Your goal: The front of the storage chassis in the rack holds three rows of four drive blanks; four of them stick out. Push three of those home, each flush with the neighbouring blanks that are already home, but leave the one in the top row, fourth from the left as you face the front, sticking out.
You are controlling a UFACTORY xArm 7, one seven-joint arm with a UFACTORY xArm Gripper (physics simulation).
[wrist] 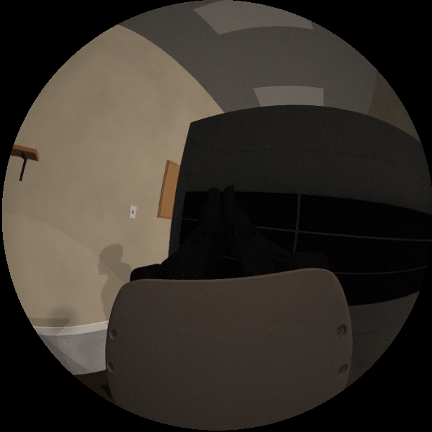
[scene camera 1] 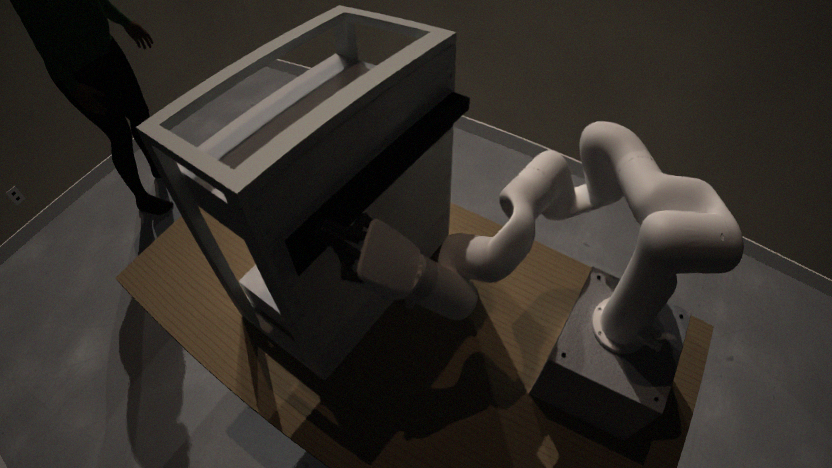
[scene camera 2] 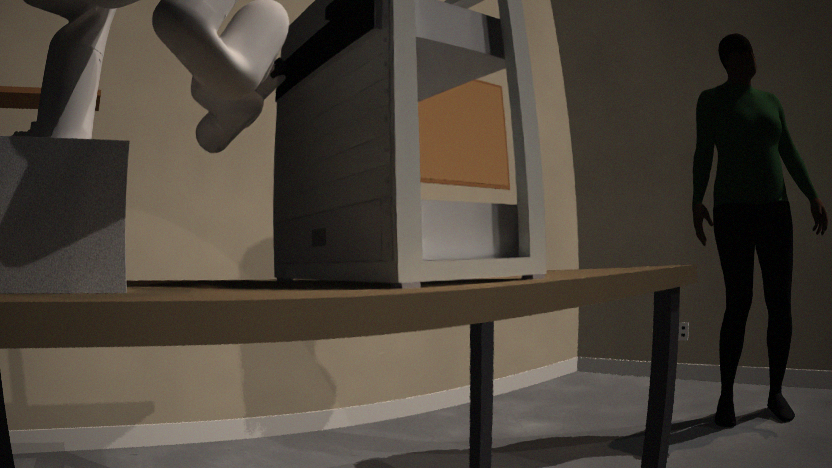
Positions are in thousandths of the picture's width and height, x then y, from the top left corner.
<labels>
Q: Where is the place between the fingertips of the gripper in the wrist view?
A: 517, 466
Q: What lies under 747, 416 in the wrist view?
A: A grey rack.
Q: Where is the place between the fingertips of the gripper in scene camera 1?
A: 382, 484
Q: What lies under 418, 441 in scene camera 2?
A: A grey rack.
</labels>
